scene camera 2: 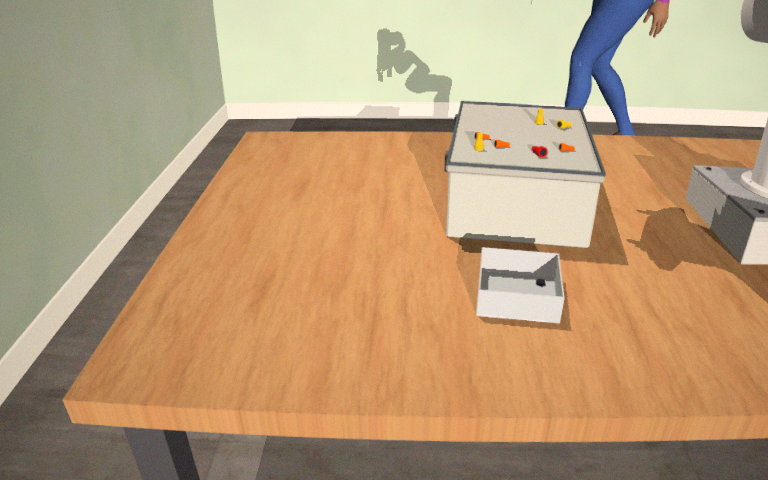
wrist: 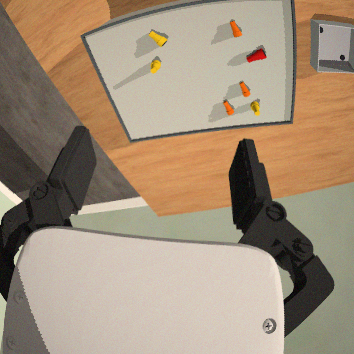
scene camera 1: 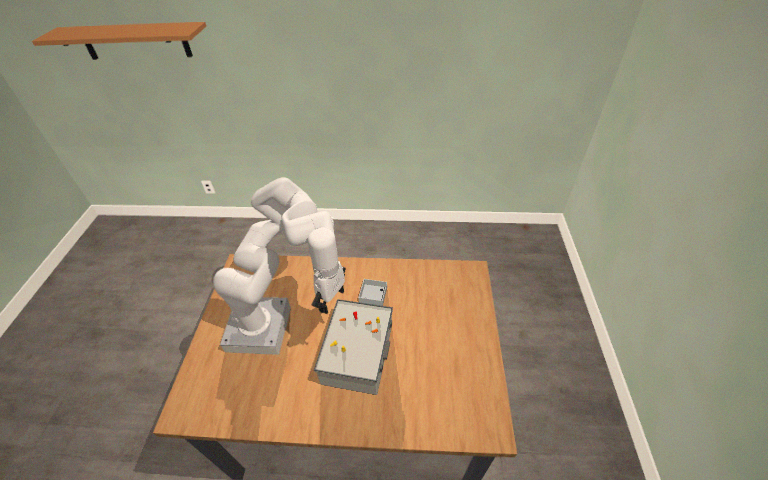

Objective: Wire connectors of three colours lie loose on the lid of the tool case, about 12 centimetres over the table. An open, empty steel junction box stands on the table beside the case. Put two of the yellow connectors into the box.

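Frame: origin at the arm's base, x left, y back, z up, level; centimetres.
Where they show: gripper, fingertip midpoint: (wrist: 161, 148) (scene camera 1: 331, 301); arm's base, origin of the base link: (scene camera 1: 254, 322).
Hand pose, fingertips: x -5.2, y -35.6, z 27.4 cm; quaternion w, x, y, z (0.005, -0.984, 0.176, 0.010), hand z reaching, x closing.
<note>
Each offset is from my fingertips to the top centre of the thing.
The tool case @(dx +0.7, dy -6.4, dz -21.7 cm) (scene camera 1: 359, 365) (scene camera 2: 521, 209) (wrist: 190, 95) bears three yellow connectors on its lid. One yellow connector @(dx -3.1, dy +1.2, dz -20.6 cm) (scene camera 1: 333, 343) (scene camera 2: 563, 124) (wrist: 158, 38) lies on its side. A second yellow connector @(dx -4.8, dy -2.7, dz -19.7 cm) (scene camera 1: 343, 349) (scene camera 2: 540, 117) (wrist: 155, 65) stands upright close to it. A third yellow connector @(dx +8.4, dy -13.0, dz -19.7 cm) (scene camera 1: 377, 320) (scene camera 2: 479, 142) (wrist: 255, 107) stands near orange ones at the box end. The steel junction box @(dx +28.8, dy -7.3, dz -30.2 cm) (scene camera 1: 371, 302) (scene camera 2: 518, 305) (wrist: 314, 45) is open and empty beside the case. My gripper (scene camera 1: 333, 300) (wrist: 161, 148) is open and empty, above the table between the arm's base and the case; it does not show in scene camera 2.
A red connector @(dx +9.5, dy -4.3, dz -20.5 cm) (scene camera 1: 355, 315) (scene camera 2: 539, 151) (wrist: 256, 55) and three orange connectors, one of them @(dx +7.3, dy +0.2, dz -20.9 cm) (scene camera 1: 342, 319) (scene camera 2: 566, 147) (wrist: 235, 28) nearest the arm's base, lie on the lid. The arm's base plate (scene camera 1: 249, 343) stands left of the case. A person (scene camera 2: 606, 50) is behind the table.
</note>
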